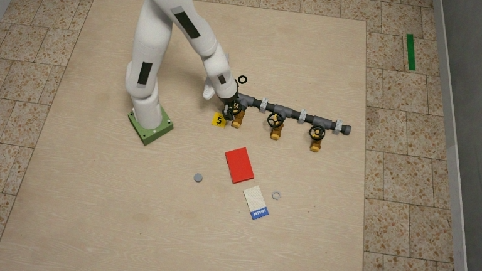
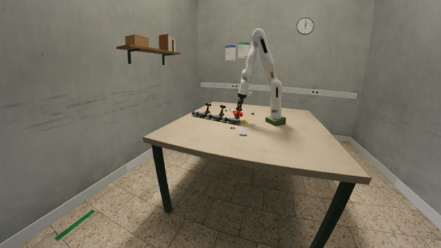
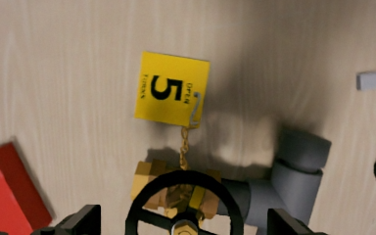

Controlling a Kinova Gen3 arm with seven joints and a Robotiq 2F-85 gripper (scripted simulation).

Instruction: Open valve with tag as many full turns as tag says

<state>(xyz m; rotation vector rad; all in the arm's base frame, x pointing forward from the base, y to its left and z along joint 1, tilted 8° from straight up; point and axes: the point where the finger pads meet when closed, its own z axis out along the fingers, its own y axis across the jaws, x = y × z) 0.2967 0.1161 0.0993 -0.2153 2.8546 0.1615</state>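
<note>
The yellow tag is 11 cm below my hand, 6 cm behind it and 1 cm to the right of it. From my hand the other things lie so: blue card (29 cm to the right, 19 cm ahead, 10 cm below); red block (18 cm to the right, 10 cm below, 8 cm ahead); grey disc (27 cm to the right, 10 cm below, 5 cm behind).
</note>
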